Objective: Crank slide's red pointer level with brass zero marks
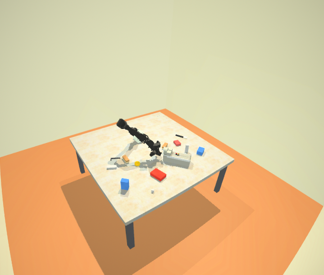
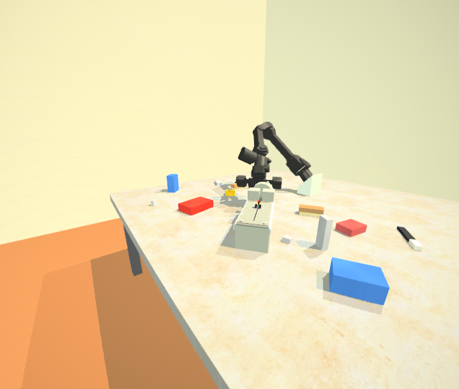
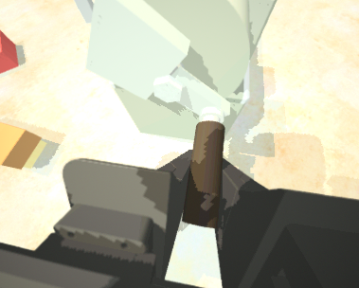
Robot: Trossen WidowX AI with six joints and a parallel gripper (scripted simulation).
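The crank lies 1 cm behind my gripper tip, 1 cm to the left of it and 4 cm above it. Also, from my gripper tip: brown crank handle (1 cm behind, 1 cm to the right, 3 cm above); then red pointer (10 cm ahead, 11 cm to the left, 4 cm above); then yellow disc (5 cm behind, 24 cm to the right, 3 cm below).
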